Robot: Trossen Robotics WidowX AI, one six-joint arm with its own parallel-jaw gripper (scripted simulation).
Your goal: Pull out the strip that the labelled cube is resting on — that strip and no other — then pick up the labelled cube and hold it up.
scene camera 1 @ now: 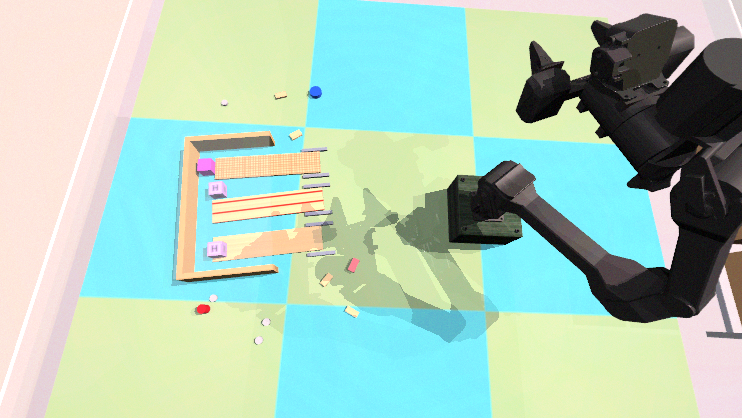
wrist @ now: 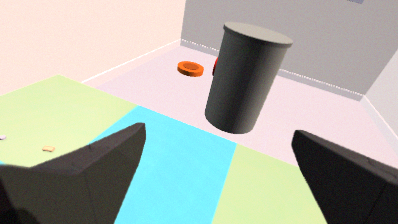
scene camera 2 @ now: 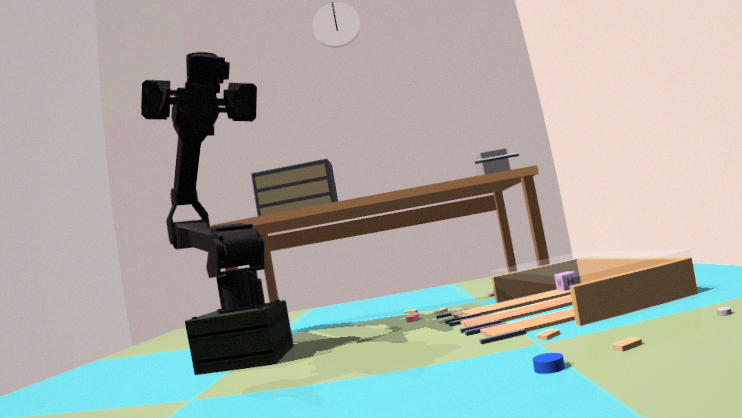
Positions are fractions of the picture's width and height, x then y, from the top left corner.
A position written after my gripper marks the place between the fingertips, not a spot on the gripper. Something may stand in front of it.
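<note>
My gripper (scene camera 1: 0.76, 0.08) (scene camera 2: 0.26, 0.22) (wrist: 0.55, 0.60) is open and holds nothing. A wooden frame (scene camera 2: 0.81, 0.68) is visible as well.
</note>
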